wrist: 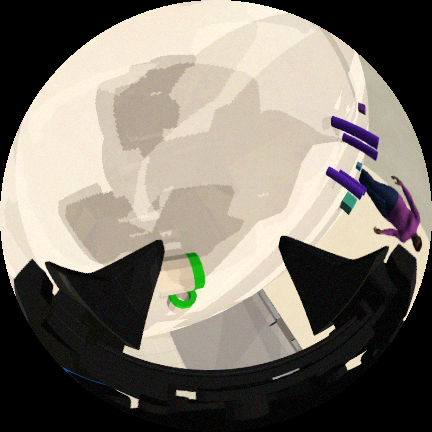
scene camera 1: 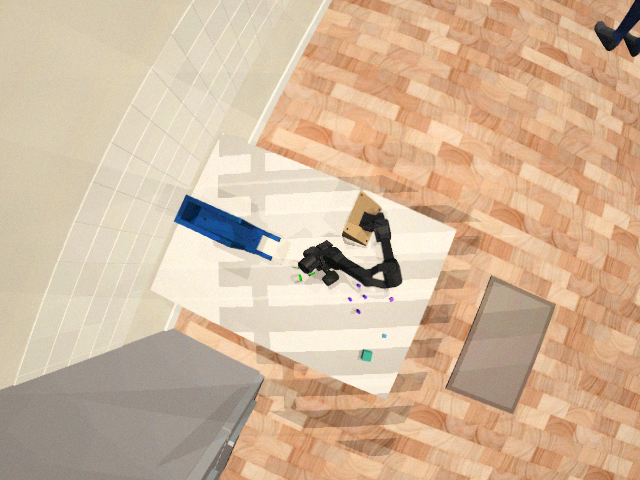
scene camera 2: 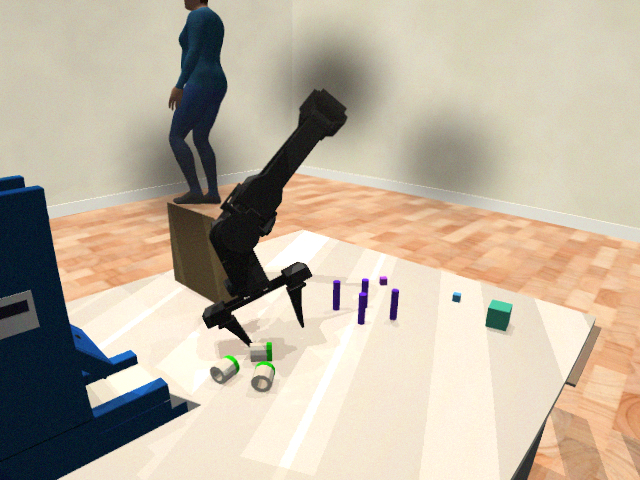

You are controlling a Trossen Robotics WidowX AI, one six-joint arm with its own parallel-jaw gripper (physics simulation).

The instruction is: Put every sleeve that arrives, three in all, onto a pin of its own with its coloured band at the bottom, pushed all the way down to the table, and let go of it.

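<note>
Three pale sleeves with green bands lie on their sides on the table. One sleeve [scene camera 2: 257,353] [wrist: 176,276] is nearest the gripper, its band to the right in scene camera 2. A second sleeve [scene camera 2: 221,370] lies to its left, and a third sleeve [scene camera 2: 263,381] lies in front, towards that camera. In the wrist view part of another sleeve's green band [wrist: 183,303] shows. My gripper [scene camera 2: 276,334] [wrist: 222,244] is open and empty, low over the table; its left fingertip is close to the nearest sleeve. Several bare purple pins [scene camera 1: 358,311] [scene camera 2: 393,304] [wrist: 355,132] stand upright.
A blue chute [scene camera 1: 222,229] [scene camera 2: 31,242] stands on the side of the table beyond the sleeves. A brown box [scene camera 1: 355,217] [scene camera 2: 193,250] stands beside the arm. A teal cube [scene camera 1: 366,355] [scene camera 2: 498,315], a small blue cube [scene camera 1: 384,335] [scene camera 2: 456,297] and a magenta cube [scene camera 1: 391,299] [scene camera 2: 383,280] lie around the pins.
</note>
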